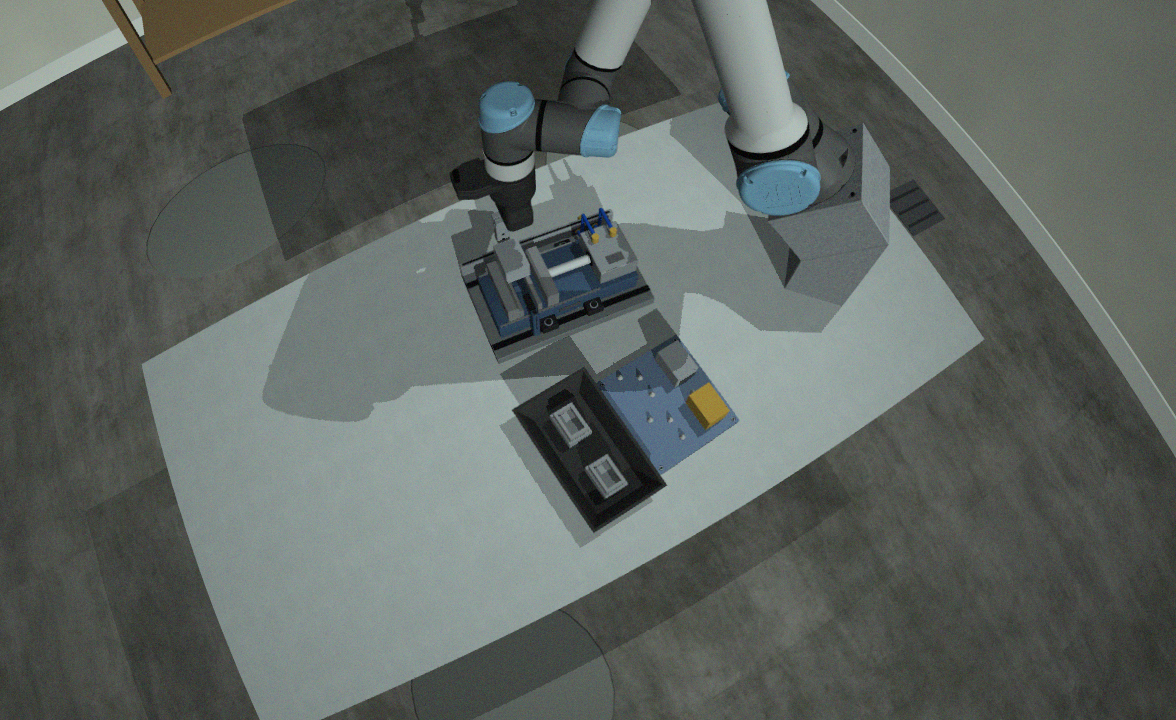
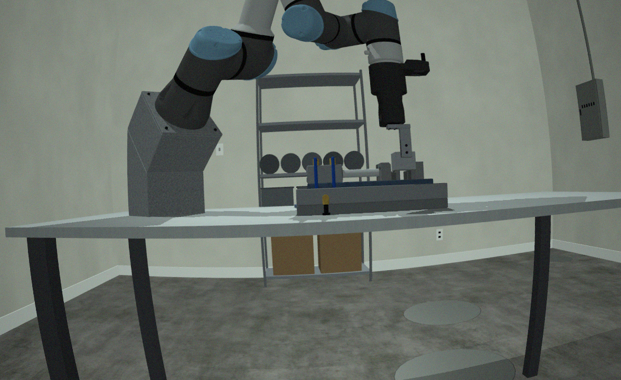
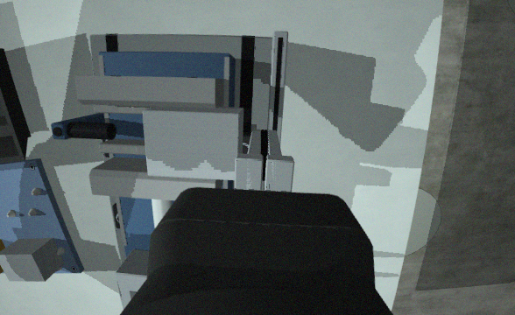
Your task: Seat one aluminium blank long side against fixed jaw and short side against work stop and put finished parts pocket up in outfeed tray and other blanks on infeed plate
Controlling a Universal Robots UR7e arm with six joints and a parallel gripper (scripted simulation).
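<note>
Right now the fixed jaw is 4 cm ahead of my hand, 8 cm to the left of it and 4 cm below it. The rest, counted from my hand: vise (6 cm behind, 9 cm to the left, 8 cm below); then piston rod (8 cm behind, 9 cm to the left, 4 cm below); then hose block (16 cm behind, 10 cm to the left, 4 cm below).
</note>
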